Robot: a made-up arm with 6 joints. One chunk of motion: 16 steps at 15 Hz.
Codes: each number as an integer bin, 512 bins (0 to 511) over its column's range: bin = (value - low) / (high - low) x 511, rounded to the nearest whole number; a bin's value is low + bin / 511 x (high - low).
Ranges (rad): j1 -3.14..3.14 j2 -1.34..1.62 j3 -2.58..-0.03 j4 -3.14..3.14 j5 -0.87..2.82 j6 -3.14..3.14
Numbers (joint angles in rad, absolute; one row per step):
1: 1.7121 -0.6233 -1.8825 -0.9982 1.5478 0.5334
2: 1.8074 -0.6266 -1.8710 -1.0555 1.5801 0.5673
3: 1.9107 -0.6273 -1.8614 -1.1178 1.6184 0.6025
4: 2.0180 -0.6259 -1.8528 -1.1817 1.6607 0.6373
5: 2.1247 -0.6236 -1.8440 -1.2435 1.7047 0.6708
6: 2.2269 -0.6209 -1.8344 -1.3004 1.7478 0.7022
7: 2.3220 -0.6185 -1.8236 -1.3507 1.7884 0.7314
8: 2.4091 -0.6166 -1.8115 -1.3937 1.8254 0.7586
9: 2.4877 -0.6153 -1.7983 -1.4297 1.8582 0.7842
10: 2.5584 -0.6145 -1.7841 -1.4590 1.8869 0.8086
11: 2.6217 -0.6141 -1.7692 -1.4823 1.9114 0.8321
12: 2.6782 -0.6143 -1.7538 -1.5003 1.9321 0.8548
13: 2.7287 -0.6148 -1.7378 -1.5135 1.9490 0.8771
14: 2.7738 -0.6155 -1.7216 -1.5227 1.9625 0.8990
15: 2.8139 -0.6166 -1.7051 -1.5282 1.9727 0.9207
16: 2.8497 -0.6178 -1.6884 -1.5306 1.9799 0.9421
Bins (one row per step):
1: 395 124 140 174 335 299
2: 403 123 142 170 339 302
3: 411 123 144 165 345 305
4: 420 123 146 159 350 307
5: 428 124 147 154 357 310
6: 437 124 149 150 363 313
7: 444 125 152 146 368 315
8: 452 125 154 142 373 317
9: 458 125 157 139 378 319
10: 464 125 159 137 382 321
11: 469 125 162 135 385 323
12: 473 125 166 133 388 325
13: 478 125 169 132 390 327
14: 481 125 172 132 392 329
15: 484 125 175 131 394 330
16: 487 125 179 131 395 332

